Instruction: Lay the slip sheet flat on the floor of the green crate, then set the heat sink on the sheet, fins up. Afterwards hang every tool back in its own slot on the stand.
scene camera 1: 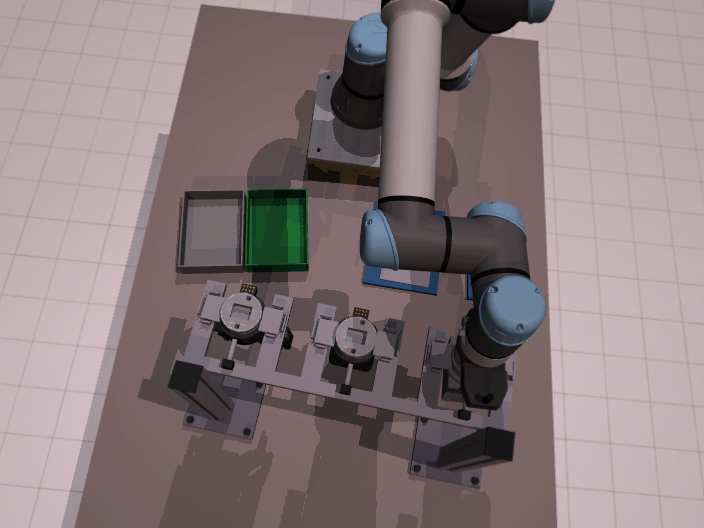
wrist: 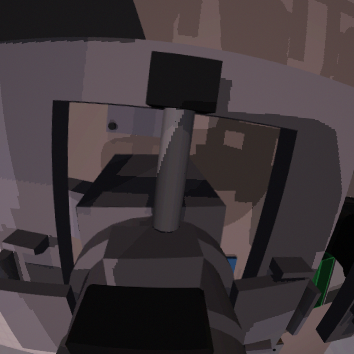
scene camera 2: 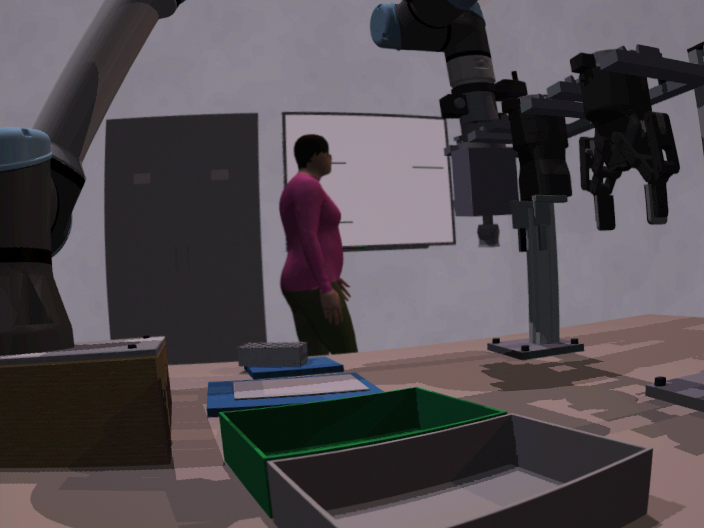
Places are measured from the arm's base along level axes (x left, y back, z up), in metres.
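Pixels of known places: hand, its tool point: [scene camera 2: 480, 124]; arm's base, origin of its link: [scene camera 1: 362, 103] [scene camera 2: 7, 351].
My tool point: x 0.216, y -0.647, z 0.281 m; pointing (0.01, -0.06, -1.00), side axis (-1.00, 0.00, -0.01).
Note:
For each thing: its top centre in the pictures, then the offset to it from my tool point.
- slip sheet, centre of its top: [scene camera 2: 296, 385] [scene camera 1: 408, 250] dx -0.072, dy +0.318, dz -0.357 m
- grey heat sink, centre of its top: [scene camera 2: 272, 344] dx +0.140, dy +0.317, dz -0.329 m
- vacuum tool, centre of its top: [scene camera 1: 486, 360] [scene camera 2: 478, 125] dx +0.018, dy -0.006, dz +0.003 m
The slip sheet [scene camera 1: 398, 276] [scene camera 2: 301, 386] is a pale flat sheet on a blue tray [scene camera 1: 400, 287] [scene camera 2: 220, 405]. The grey heat sink [scene camera 2: 272, 355] sits on another blue tray [scene camera 2: 324, 366], fins up; the arm hides it in scene camera 1. The green crate [scene camera 1: 276, 267] [scene camera 2: 246, 471] is empty. The arm's wrist is over the right-hand slot of the stand [scene camera 1: 307, 389] [scene camera 2: 543, 284], at the vacuum tool [scene camera 2: 486, 179], which is upright among the slot's arms. Its cup, my gripper [scene camera 2: 487, 235], hangs free and holds nothing. Whether the coupling is locked cannot be seen.
The adaptive gripper [scene camera 1: 241, 313] [scene camera 2: 622, 142] hangs in the left slot and the parallel gripper [scene camera 1: 355, 338] [scene camera 2: 543, 153] in the middle slot. A grey crate [scene camera 1: 211, 268] [scene camera 2: 597, 488] stands beside the green one. A person [scene camera 2: 309, 227] stands in the background.

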